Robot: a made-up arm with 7 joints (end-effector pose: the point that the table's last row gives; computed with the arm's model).
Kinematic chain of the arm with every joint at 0, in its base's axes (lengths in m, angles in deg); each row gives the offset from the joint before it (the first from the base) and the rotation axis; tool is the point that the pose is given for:
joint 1: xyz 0 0 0.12 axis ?
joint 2: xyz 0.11 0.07 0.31 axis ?
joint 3: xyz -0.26 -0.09 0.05 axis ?
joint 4: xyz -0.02 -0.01 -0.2 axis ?
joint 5: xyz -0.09 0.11 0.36 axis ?
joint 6: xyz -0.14 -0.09 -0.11 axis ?
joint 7: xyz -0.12 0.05 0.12 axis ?
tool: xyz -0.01 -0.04 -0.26
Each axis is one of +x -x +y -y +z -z.
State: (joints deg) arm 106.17 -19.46 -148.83 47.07 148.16 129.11 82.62
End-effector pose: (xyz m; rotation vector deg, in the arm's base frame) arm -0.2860 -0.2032 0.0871 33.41 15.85 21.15
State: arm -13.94 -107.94 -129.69 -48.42 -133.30 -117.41 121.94
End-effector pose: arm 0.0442 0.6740 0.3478 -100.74 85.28 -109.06
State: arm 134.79 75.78 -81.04 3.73 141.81 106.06 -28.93
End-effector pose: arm -0.3362 -0.2991 -0.4098 104.55 37.83 129.05
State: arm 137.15 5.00 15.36 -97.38 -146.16 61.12 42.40
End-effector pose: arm -0.0007 -0.3950 -0.3581 -37.07 25.92 144.40
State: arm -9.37 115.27 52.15 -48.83 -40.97 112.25 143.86
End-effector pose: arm 0.7412 -0.0172 0.4829 84.33 -99.92 -27.94
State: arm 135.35 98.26 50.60 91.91 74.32 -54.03 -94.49
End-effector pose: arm 0.2448 -0.4314 -0.1440 89.94 122.65 13.03
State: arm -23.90 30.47 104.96 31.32 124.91 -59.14 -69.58
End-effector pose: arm 0.0274 -0.1171 0.8601 1.98 149.05 -29.85
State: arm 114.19 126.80 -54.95 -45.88 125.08 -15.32 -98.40
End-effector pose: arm 0.1775 -0.0815 -0.4972 67.48 -26.88 3.34
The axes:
joint 1: +x
joint 2: +z
joint 3: +x
joint 4: -z
joint 5: +y
joint 6: +z
joint 7: -x

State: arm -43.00 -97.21 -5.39 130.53 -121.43 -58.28 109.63
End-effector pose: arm 0.0103 0.3370 0.0013 -18.83 -6.86 30.92
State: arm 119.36 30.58 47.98 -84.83 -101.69 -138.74 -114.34
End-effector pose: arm 0.1920 -0.1408 -0.4358 14.39 -74.41 6.75
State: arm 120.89 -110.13 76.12 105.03 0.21 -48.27 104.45
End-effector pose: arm -0.0680 -0.8920 -0.0436 -65.60 -60.29 -57.85
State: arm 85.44 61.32 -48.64 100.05 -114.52 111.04 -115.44
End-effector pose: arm 0.0769 -0.2241 -0.3277 38.71 -32.52 13.72
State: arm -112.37 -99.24 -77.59 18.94 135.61 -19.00 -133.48
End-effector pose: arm 0.2410 0.1173 -0.0229 -40.54 125.86 20.48
